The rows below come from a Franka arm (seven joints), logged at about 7 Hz.
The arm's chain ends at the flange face. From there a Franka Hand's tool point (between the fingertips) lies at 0.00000 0.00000 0.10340 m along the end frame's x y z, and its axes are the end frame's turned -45 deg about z.
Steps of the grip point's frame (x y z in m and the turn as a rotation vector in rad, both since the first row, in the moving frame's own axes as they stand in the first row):
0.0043 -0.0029 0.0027 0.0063 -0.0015 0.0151
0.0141 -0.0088 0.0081 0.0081 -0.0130 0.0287
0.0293 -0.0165 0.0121 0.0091 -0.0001 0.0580
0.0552 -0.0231 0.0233 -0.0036 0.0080 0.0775
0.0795 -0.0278 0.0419 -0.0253 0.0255 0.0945
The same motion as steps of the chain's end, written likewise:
0.0016 -0.0047 0.0027 0.0034 -0.0055 0.0151
0.0053 -0.0165 0.0081 -0.0035 -0.0149 0.0287
0.0097 -0.0317 0.0121 0.0064 -0.0065 0.0580
0.0218 -0.0551 0.0233 0.0031 0.0082 0.0775
0.0328 -0.0760 0.0420 0.0001 0.0359 0.0945

